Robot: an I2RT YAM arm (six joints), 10 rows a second.
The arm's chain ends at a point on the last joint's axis. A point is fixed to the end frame.
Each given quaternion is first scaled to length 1.
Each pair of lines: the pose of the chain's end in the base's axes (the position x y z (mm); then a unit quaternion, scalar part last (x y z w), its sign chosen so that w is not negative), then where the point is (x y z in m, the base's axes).
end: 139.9, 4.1, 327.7, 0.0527, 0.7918, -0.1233, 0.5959
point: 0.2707 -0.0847 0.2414
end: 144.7, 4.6, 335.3, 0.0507, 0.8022, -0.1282, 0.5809
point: 0.2717 -0.0854 0.2448
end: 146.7, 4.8, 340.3, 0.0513, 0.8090, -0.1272, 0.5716
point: 0.2715 -0.0849 0.2465
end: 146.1, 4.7, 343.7, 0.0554, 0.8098, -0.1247, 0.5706
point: 0.2704 -0.0846 0.2489
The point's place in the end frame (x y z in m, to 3 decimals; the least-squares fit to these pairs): 0.051 -0.044 0.167
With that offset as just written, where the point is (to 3 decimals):
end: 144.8, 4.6, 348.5, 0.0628, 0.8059, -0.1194, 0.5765
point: 0.270 -0.084 0.254
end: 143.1, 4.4, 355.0, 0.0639, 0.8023, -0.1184, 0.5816
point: 0.270 -0.084 0.262
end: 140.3, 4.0, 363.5, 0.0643, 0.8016, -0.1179, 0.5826
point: 0.267 -0.084 0.271
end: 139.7, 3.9, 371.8, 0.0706, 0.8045, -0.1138, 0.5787
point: 0.265 -0.084 0.277
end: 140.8, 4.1, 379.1, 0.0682, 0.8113, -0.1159, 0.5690
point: 0.264 -0.084 0.282
